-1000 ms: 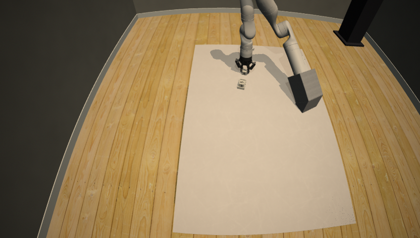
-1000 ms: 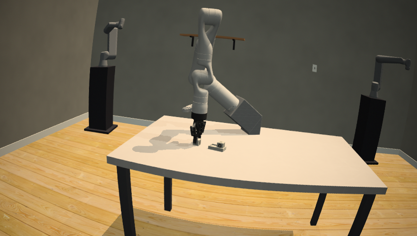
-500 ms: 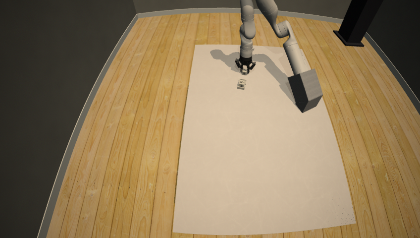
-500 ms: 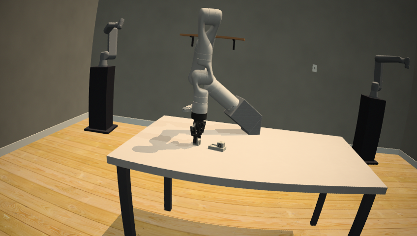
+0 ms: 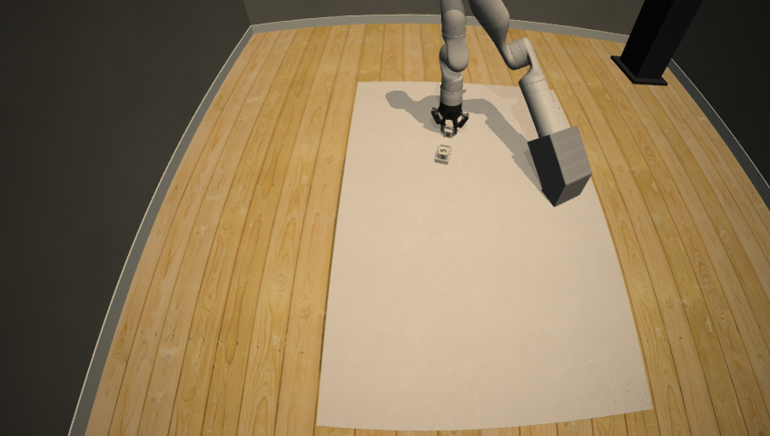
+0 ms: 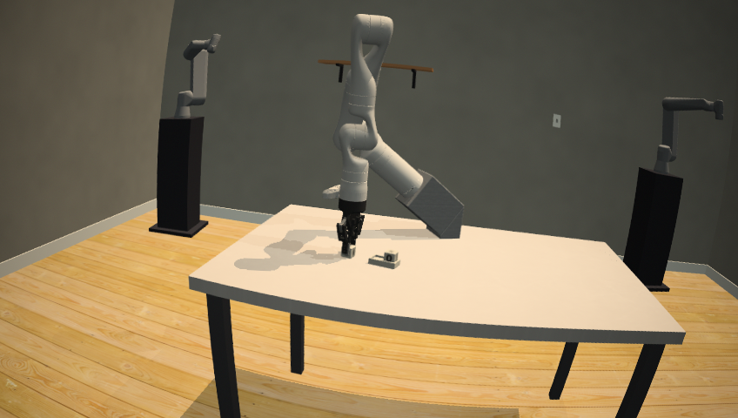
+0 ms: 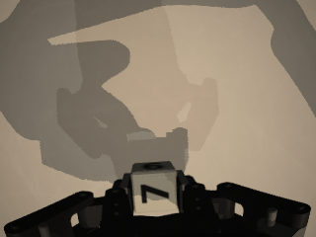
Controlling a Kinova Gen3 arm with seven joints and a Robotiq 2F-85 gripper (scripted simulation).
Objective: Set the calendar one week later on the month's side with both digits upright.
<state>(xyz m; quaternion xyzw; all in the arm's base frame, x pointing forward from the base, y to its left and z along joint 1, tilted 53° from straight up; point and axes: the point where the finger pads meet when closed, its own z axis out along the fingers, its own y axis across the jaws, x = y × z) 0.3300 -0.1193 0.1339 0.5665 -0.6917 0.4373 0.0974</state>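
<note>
Now: hand 10 cm to the right of the white calendar tray, 4 cm short of it and 2 cm above it. Round my hand: white digit cube (1 cm below).
</note>
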